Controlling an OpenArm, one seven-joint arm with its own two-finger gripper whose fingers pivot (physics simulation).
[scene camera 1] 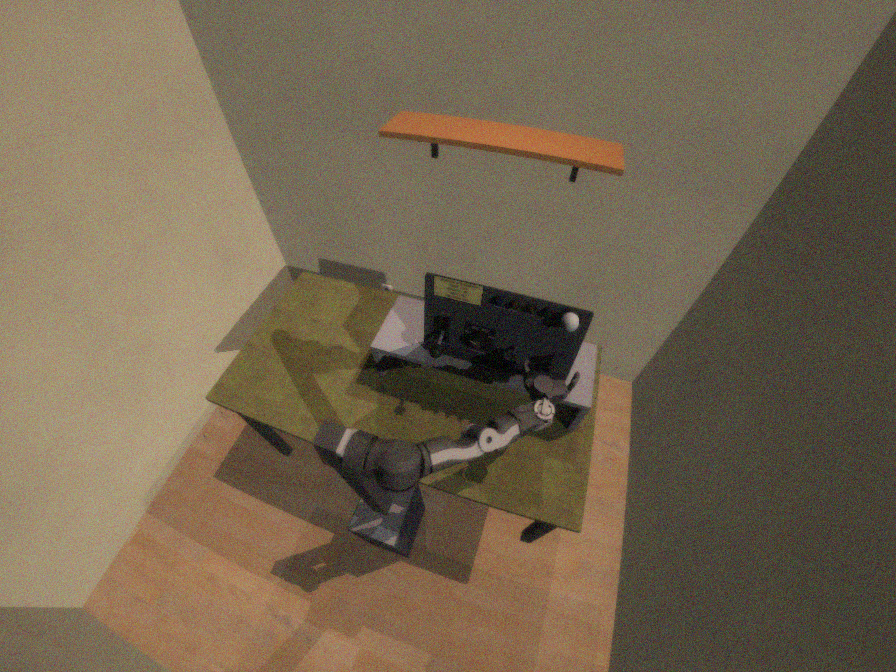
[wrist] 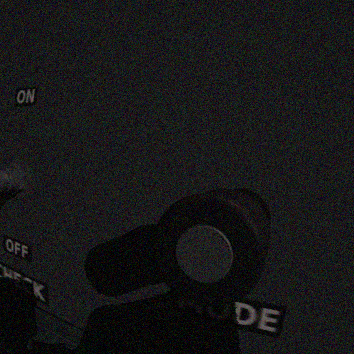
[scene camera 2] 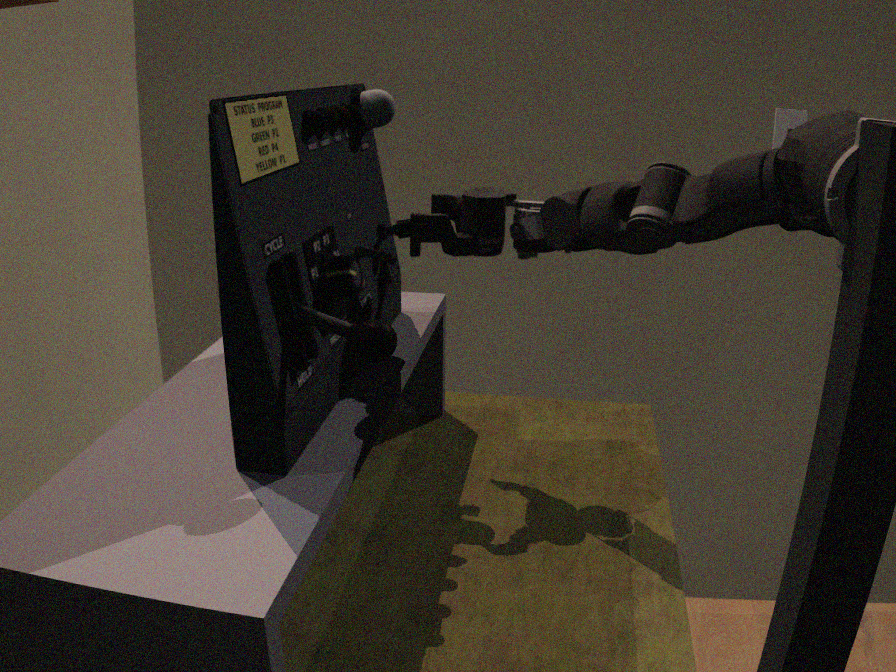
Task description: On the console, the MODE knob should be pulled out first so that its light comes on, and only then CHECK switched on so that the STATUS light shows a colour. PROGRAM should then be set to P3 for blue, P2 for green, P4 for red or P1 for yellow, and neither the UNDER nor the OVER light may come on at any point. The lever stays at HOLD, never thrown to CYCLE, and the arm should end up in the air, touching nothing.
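Note:
The dark console (scene camera 1: pixel 499 329) (scene camera 2: pixel 249 209) stands on a pale ledge. In the wrist view, the MODE knob (wrist: pixel 204 254) is a black round head with a dull grey centre; shadows fall to its left and below, partly over its label. The CHECK toggle (wrist: pixel 11 179) shows in part at the left edge, between ON and OFF. The black-knobbed lever (scene camera 2: pixel 372 339) slants down towards HOLD. The PROGRAM dial (scene camera 2: pixel 338 278) is too dark to read. I see no lit lamp. My gripper (scene camera 1: pixel 552 370) (scene camera 2: pixel 403 231) is open, close before the console's right part; contact with MODE cannot be told.
A yellow card (scene camera 1: pixel 457 290) (scene camera 2: pixel 261 137) is on the console's upper left. A white ball (scene camera 1: pixel 571 321) (scene camera 2: pixel 377 108) sticks out at its upper right. The pale ledge (scene camera 1: pixel 399 325) (scene camera 2: pixel 166 571) lies under the console on the green table (scene camera 1: pixel 325 303) (scene camera 2: pixel 564 434). An orange shelf (scene camera 1: pixel 499 137) is above.

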